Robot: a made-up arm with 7 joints. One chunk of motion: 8 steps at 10 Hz.
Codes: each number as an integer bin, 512 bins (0 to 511) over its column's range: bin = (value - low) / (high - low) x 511, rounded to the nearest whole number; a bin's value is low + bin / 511 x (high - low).
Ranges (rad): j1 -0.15..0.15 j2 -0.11..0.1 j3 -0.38..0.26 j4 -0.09..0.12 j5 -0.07..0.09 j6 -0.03..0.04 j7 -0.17..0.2
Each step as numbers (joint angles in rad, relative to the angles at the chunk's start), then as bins.
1 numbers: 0.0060 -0.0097 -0.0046 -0.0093 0.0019 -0.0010 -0.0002
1 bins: 266 244 300 196 230 212 235
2 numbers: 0.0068 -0.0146 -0.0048 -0.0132 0.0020 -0.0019 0.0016
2 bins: 267 232 300 187 230 205 237
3 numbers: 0.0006 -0.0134 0.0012 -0.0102 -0.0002 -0.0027 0.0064
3 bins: 257 235 304 194 223 199 244
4 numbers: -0.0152 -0.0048 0.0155 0.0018 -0.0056 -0.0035 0.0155
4 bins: 230 256 316 223 206 193 256
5 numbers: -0.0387 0.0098 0.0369 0.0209 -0.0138 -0.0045 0.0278
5 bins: 190 292 333 270 179 186 273
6 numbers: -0.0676 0.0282 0.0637 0.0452 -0.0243 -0.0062 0.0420
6 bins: 140 336 354 329 146 174 293
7 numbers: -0.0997 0.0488 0.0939 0.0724 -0.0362 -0.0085 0.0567
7 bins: 86 386 378 395 108 157 313
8 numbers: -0.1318 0.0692 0.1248 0.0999 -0.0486 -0.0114 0.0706
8 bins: 31 436 403 462 68 136 332
